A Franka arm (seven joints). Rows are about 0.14 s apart.
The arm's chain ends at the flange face. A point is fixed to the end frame.
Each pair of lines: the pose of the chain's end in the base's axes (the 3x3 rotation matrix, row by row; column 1 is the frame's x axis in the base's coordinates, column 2 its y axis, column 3 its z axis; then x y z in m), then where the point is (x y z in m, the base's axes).
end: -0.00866 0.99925 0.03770; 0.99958 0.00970 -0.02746; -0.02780 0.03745 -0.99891; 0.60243 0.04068 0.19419
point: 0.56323 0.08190 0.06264
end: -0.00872 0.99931 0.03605; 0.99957 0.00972 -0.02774; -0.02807 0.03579 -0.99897; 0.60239 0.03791 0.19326
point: 0.56297 0.07909 0.06176
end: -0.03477 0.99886 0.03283; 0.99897 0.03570 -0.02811; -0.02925 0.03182 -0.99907; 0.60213 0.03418 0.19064
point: 0.56114 0.07415 0.05925
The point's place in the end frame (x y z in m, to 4 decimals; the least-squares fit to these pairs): 0.0452 -0.0437 0.1288
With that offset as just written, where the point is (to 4 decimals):
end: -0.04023 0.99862 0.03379; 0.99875 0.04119 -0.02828; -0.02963 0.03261 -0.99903; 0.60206 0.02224 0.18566
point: 0.5610 0.0619 0.0542
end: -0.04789 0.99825 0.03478; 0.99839 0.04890 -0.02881; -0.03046 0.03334 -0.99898; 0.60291 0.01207 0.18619
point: 0.5616 0.0513 0.0547
